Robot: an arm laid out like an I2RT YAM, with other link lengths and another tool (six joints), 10 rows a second.
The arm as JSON. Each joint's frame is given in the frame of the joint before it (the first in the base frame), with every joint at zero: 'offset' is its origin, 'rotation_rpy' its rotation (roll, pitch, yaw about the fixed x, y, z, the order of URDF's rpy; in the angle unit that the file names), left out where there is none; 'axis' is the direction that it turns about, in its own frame. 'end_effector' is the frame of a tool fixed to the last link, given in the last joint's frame.
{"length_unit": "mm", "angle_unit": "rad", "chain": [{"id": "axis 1", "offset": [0.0, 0.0, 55.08], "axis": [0.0, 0.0, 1.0]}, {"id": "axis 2", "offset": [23.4, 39.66, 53.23], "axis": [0.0, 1.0, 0.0]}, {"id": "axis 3", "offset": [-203.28, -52.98, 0.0], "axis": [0.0, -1.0, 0.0]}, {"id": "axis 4", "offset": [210.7, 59.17, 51.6], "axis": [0.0, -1.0, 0.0]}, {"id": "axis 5", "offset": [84.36, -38.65, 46.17], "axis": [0.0, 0.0, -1.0]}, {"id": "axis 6", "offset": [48.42, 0.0, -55.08], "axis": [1.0, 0.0, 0.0]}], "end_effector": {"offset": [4.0, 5.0, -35.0], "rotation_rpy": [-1.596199, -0.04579, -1.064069]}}
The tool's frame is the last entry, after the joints.
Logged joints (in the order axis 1, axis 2, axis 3, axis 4, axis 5, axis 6), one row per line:
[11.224 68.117 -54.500 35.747 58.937 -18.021]
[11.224 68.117 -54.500 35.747 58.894 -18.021]
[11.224 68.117 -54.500 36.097 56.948 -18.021]
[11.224 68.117 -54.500 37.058 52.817 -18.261]
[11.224 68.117 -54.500 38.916 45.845 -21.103]
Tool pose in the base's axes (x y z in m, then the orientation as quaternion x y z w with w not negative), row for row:
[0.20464 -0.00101 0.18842 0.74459 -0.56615 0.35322 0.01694]
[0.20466 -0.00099 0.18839 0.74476 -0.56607 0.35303 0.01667]
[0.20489 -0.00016 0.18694 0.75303 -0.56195 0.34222 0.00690]
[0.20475 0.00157 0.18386 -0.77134 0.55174 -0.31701 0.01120]
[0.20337 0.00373 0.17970 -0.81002 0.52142 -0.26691 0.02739]
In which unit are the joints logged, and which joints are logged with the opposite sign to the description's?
The joints are logged in degrees. Opposite sign: axis 3, axis 4.
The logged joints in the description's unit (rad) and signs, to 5 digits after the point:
[0.19590 1.18887 0.95120 -0.62390 1.02864 -0.31453]
[0.19590 1.18887 0.95120 -0.62390 1.02789 -0.31453]
[0.19590 1.18887 0.95120 -0.63001 0.99393 -0.31453]
[0.19590 1.18887 0.95120 -0.64678 0.92183 -0.31871]
[0.19590 1.18887 0.95120 -0.67921 0.80015 -0.36832]

